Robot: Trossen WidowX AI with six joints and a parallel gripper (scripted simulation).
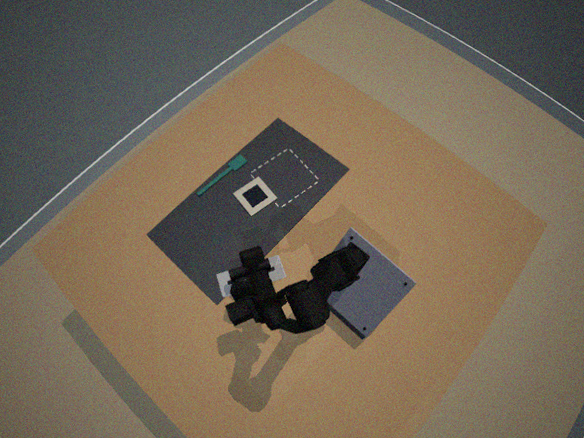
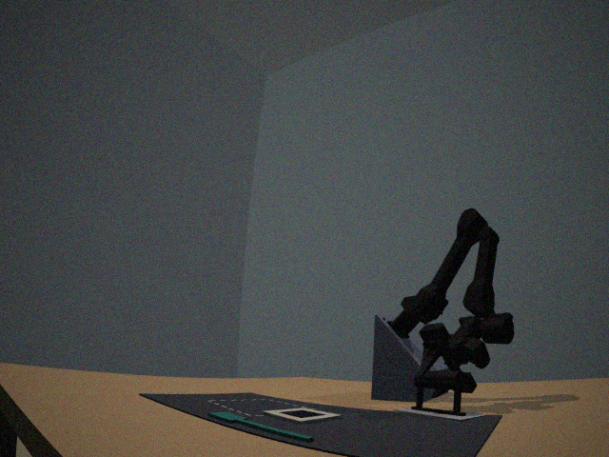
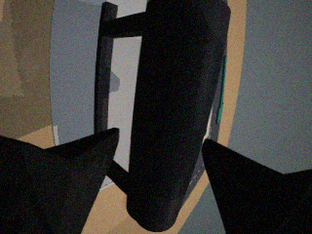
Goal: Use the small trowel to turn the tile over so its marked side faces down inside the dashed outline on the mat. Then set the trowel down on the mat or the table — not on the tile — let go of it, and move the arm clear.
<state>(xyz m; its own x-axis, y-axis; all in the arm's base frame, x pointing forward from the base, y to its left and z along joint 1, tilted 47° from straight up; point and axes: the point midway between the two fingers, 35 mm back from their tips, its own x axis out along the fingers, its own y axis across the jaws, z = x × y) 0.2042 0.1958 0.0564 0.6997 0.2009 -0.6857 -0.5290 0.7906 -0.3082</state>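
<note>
Right now the float tool is 2 cm below my gripper tip and 2 cm behind it. Also, from my gripper tip: tile: 18 cm to the right, 17 cm ahead, 5 cm below; then dark mat: 18 cm ahead, 16 cm to the right, 8 cm below.
</note>
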